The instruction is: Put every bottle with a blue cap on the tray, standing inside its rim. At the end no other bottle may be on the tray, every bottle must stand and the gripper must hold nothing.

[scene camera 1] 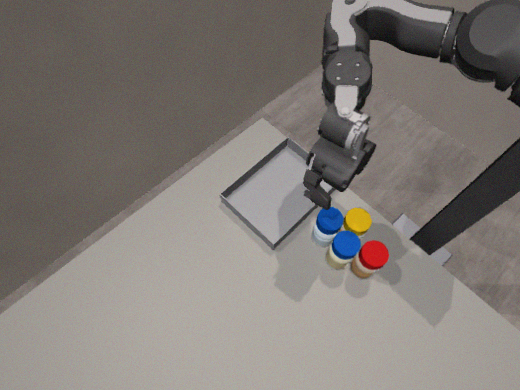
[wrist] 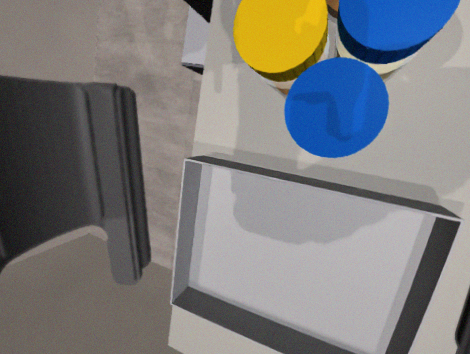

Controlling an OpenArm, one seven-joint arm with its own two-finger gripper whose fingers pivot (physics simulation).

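Observation:
Tray is empty. A blue-capped bottle with a pale body stands just outside the tray's rim. A second blue-capped bottle, with a cream body, stands close beside it, farther from the tray. A yellow-capped bottle and a red-capped bottle stand tightly beside them. My gripper is partly open and empty, above the tray's edge near the first blue cap. One finger is largely hidden in the scene view; the right finger barely shows in the wrist view.
The pale table carries the tray and bottles. The table edge runs close behind the yellow and red bottles. A dark post stands beyond that edge, on a light base.

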